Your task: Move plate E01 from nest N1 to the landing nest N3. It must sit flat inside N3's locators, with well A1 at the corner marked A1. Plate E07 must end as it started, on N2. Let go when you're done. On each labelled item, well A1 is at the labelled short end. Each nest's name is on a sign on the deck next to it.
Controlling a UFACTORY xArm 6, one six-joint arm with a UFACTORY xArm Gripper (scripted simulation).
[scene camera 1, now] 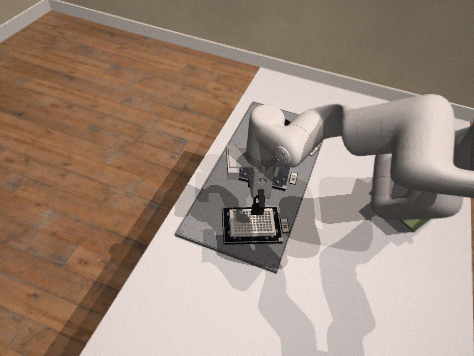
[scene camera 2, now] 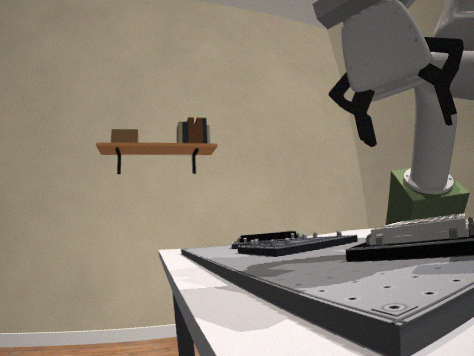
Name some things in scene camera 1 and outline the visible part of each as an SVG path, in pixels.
My gripper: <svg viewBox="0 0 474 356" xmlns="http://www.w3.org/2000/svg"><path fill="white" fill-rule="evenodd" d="M277 163L265 172L256 167L249 168L248 187L253 198L251 215L260 216L264 214L265 198L269 199L271 197L273 167Z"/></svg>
A white well plate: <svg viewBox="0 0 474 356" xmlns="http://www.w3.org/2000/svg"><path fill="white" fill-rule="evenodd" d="M230 209L230 237L276 236L272 209L264 209L264 214L260 216L251 215L251 209Z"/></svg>
